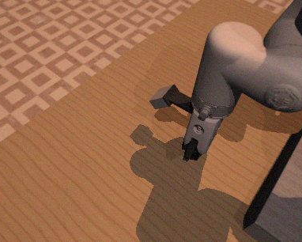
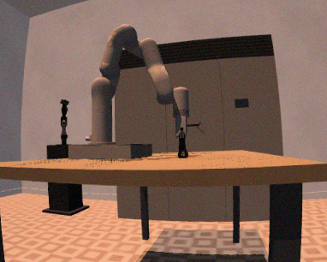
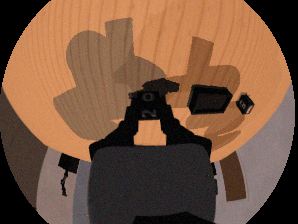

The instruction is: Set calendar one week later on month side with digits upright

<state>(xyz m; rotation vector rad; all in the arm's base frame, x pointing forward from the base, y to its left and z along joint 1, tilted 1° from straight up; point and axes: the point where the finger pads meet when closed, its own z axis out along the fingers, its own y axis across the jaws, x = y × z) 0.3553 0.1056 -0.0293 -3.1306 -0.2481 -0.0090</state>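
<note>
Now: the black digit cube 2 cm below my hand. The rest, counted from my hand: black cube 3 cm ahead, 21 cm to the right, 2 cm below.
</note>
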